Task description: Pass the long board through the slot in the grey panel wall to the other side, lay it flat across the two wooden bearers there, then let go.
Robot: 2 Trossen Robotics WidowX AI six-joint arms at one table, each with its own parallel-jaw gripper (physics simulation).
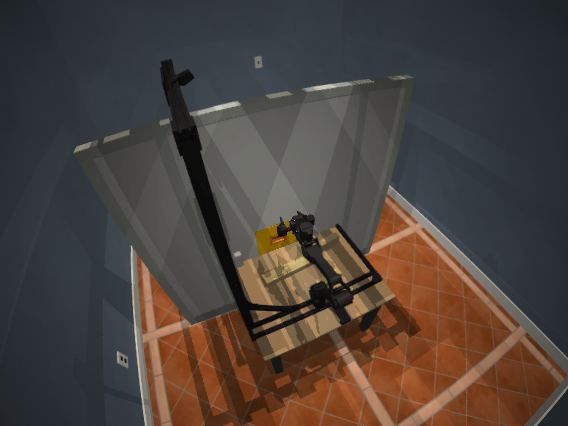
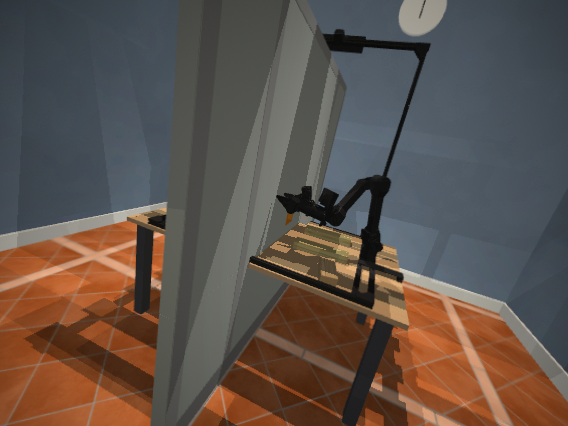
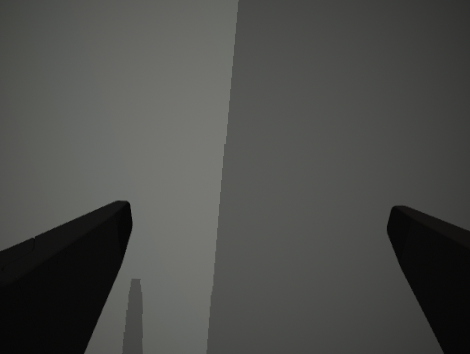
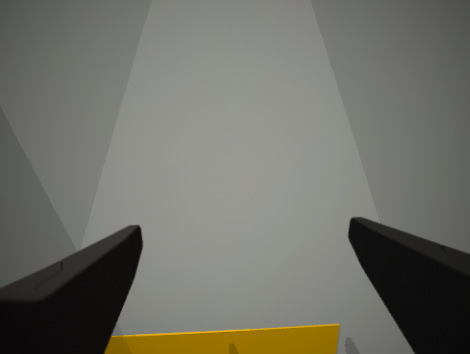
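Where they show: left gripper, between the fingertips: (image 2: 280, 194) (image 3: 262, 216); right gripper, between the fingertips: (image 1: 288, 214) (image 4: 247, 231); left arm's base, origin of its link: (image 2: 367, 258); right arm's base, origin of its link: (image 1: 318, 302).
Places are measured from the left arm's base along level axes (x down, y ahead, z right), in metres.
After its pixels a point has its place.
Observation:
My right gripper (image 1: 290, 216) {y 0.564, x -0.323, z -0.001 m} (image 4: 247, 231) {y 0.564, x -0.323, z -0.001 m} is open and empty, facing the grey panel wall (image 1: 235, 165) {y 0.482, x -0.627, z 0.198 m} (image 2: 295, 155) {y 0.433, x -0.398, z -0.078 m} (image 3: 165, 150) {y 0.433, x -0.254, z -0.243 m} (image 4: 235, 125) {y 0.482, x -0.361, z -0.001 m} above the yellow plate (image 1: 263, 241) {y 0.483, x -0.091, z 0.126 m} (image 4: 300, 338) {y 0.484, x -0.176, z -0.056 m} around the orange slot (image 1: 278, 240) {y 0.479, x -0.047, z 0.035 m}. My left gripper (image 2: 281, 199) {y 0.420, x -0.233, z -0.209 m} (image 3: 262, 216) {y 0.420, x -0.233, z -0.209 m} is open and empty, facing the wall's other side above an orange patch (image 2: 289, 219) {y 0.437, x -0.050, z 0.063 m}. A pale yellow bar (image 1: 272, 276) {y 0.677, x -0.021, z 0.156 m} lies on the right arm's table, parallel to the wall. Two pale bars, one farther (image 2: 322, 235) {y 0.249, x -0.002, z 0.114 m} and one nearer (image 2: 317, 248) {y 0.225, x -0.016, z -0.115 m}, lie on the left arm's table. I cannot tell board from bearers.
The right arm's table (image 1: 280, 347) {y 1.038, x 0.019, z 0.268 m} has a black frame (image 1: 359, 252) {y 0.738, x 0.003, z -0.371 m} and a tall post (image 1: 212, 210) {y 0.892, x -0.781, z 0.351 m}. The left arm's table (image 2: 395, 316) {y -0.112, x 0.019, z -0.367 m} has a black rail (image 2: 310, 281) {y 0.183, x 0.003, z -0.380 m} along its near edge. A wooden block (image 2: 328, 270) {y 0.139, x -0.019, z -0.294 m} lies near the bars.

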